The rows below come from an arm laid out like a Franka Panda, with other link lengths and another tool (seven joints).
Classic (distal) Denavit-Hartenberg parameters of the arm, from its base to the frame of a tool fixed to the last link. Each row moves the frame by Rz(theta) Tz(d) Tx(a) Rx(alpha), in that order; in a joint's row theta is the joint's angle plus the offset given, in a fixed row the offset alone. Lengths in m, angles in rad.
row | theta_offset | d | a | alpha
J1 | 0 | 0.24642 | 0 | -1.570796
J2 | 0 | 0 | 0 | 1.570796
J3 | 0 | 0.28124 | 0.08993 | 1.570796
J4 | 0 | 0 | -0.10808 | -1.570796
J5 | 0 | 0.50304 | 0 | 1.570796
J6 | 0 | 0 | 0.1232 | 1.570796
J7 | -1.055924 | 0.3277 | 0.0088 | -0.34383
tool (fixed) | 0 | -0.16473 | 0 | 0
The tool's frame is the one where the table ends.
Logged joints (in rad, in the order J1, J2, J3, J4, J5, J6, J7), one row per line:
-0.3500 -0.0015 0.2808 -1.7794 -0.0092 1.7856 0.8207
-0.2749 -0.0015 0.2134 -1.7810 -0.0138 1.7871 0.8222
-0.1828 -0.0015 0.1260 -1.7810 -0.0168 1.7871 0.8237
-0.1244 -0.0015 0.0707 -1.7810 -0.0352 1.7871 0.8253
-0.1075 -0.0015 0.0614 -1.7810 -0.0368 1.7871 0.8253
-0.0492 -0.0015 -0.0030 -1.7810 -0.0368 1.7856 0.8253
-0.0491 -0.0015 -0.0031 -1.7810 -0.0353 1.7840 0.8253
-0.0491 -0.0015 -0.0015 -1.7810 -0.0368 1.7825 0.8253
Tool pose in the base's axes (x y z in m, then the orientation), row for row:
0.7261 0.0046 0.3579 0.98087 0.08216 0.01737 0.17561
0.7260 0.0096 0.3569 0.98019 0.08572 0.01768 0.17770
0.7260 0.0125 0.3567 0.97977 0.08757 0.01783 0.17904
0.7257 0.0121 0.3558 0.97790 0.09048 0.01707 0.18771
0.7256 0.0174 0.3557 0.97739 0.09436 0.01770 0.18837
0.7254 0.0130 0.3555 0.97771 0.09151 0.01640 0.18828
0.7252 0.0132 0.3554 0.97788 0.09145 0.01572 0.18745
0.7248 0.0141 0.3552 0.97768 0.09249 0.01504 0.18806
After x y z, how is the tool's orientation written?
As a quaternion, x y z w.
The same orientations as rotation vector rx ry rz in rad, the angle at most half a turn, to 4 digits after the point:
2.7784 0.2327 0.0492
2.7733 0.2425 0.0500
2.7701 0.2476 0.0504
2.7518 0.2546 0.0480
2.7494 0.2654 0.0498
2.7504 0.2574 0.0461
2.7521 0.2574 0.0442
2.7506 0.2602 0.0423

